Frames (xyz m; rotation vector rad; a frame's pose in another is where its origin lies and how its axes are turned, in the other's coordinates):
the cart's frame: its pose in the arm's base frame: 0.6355 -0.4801 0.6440 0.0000 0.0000 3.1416
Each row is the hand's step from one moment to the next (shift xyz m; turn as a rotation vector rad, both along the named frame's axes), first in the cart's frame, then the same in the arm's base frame.
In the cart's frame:
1: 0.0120 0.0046 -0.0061 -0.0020 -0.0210 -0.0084
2: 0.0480 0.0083 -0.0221 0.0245 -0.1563 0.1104
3: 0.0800 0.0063 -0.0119 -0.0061 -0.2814 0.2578
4: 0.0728 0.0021 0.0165 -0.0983 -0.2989 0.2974
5: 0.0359 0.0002 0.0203 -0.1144 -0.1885 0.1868
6: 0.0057 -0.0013 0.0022 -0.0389 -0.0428 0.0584
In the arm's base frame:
1: -0.0120 -0.0046 -0.0061 0.0020 0.0210 -0.0084
2: -0.0480 -0.0083 -0.0221 -0.0245 0.1563 0.1104
3: -0.0800 -0.0063 -0.0119 0.0061 0.2814 0.2578
4: -0.0728 -0.0021 0.0165 0.0983 0.2989 0.2974
5: -0.0359 -0.0002 0.0203 0.1144 0.1885 0.1868
6: -0.0057 0.0013 0.0022 0.0389 0.0428 0.0584

